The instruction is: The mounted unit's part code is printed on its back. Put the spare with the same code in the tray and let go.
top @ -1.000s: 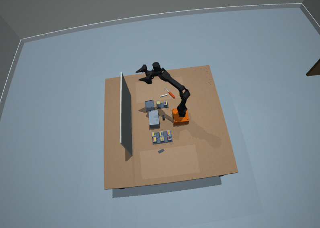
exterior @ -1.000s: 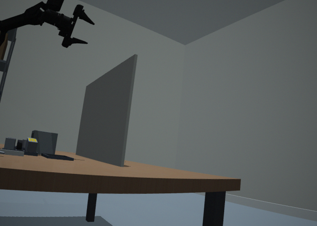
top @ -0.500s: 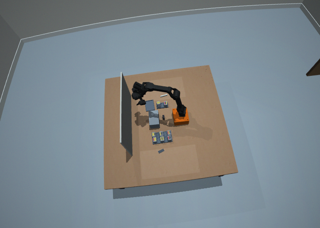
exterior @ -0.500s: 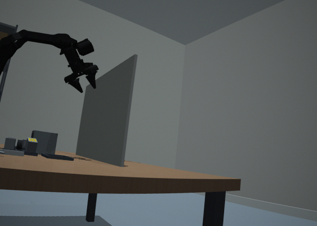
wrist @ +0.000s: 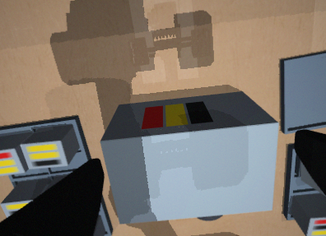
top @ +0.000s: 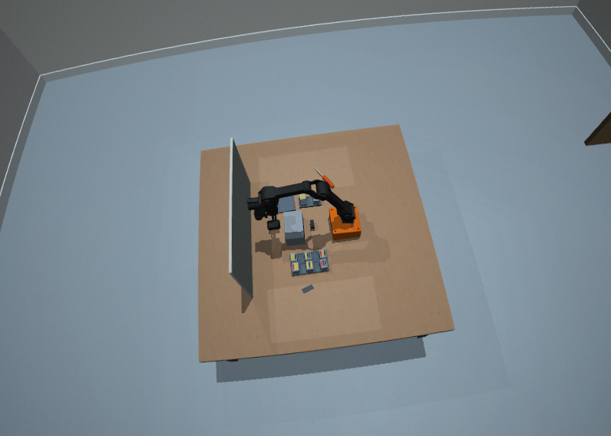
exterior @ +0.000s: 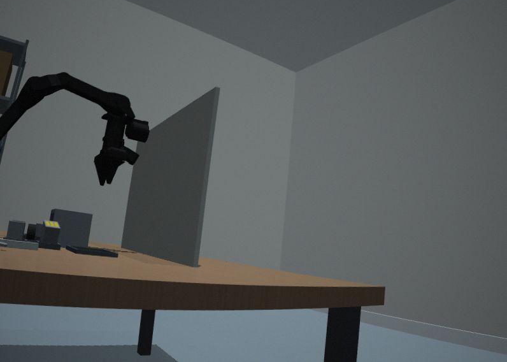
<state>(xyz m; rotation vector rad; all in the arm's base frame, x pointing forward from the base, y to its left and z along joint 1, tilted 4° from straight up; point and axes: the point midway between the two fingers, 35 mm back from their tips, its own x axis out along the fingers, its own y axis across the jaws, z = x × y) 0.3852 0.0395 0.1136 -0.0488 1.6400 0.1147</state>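
Now: gripper tip 240 mm past the grey spare block, 150 mm above it and 140 mm to the right of it. The rest, counted from my gripper tip: tall grey panel: 170 mm ahead, 30 mm above, 10 mm to the left; flat grey tray: 200 mm to the right, 190 mm below, 30 mm behind; grey mounted unit: 140 mm below, 90 mm behind.
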